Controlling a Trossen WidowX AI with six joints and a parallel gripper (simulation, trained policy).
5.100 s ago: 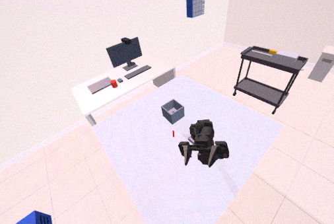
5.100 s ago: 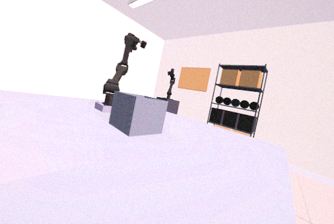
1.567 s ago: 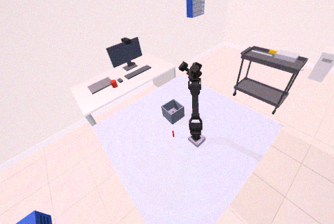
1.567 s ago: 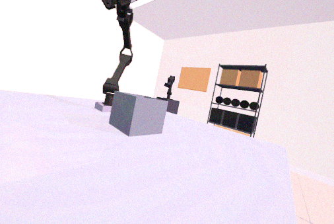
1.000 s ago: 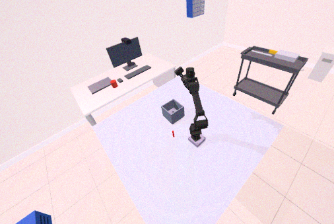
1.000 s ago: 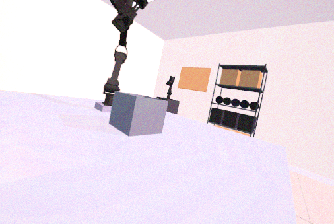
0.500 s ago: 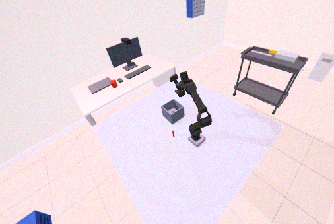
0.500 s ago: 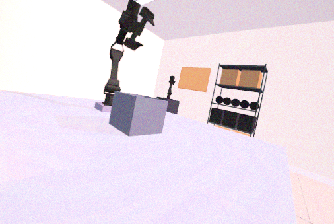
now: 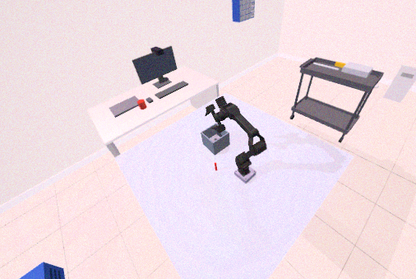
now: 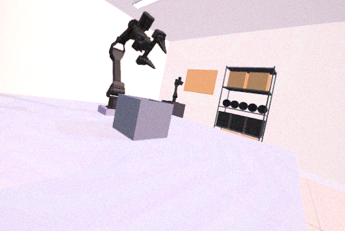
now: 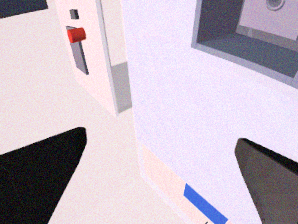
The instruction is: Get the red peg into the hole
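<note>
The red peg is 16 cm behind my gripper tip, 7 cm to the left of it and 27 cm below it. From my gripper tip the other things lie so: pale plate: 5 cm ahead, 6 cm to the right, 27 cm below.
</note>
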